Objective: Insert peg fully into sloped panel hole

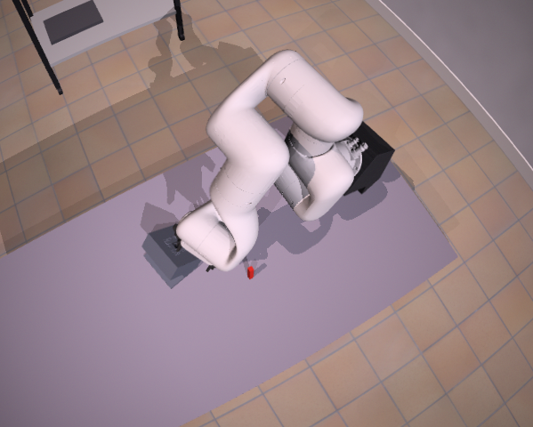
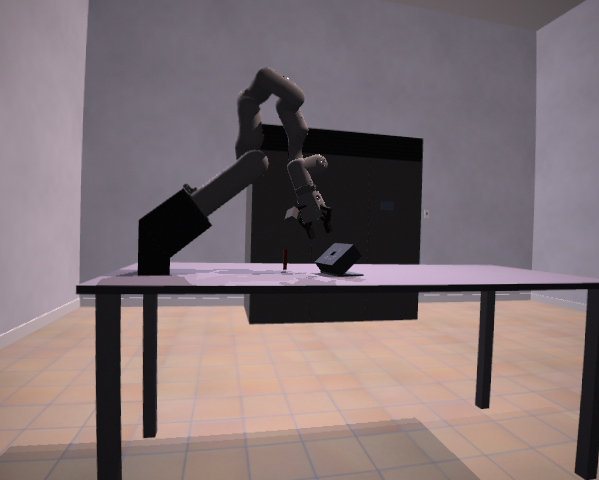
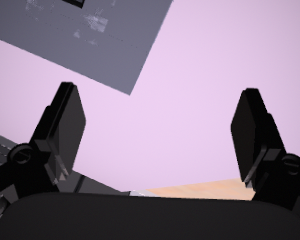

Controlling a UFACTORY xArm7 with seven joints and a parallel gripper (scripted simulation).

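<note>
Now: hand 140 mm past the red peg, 40 mm to the right of it and 110 mm above it.
</note>
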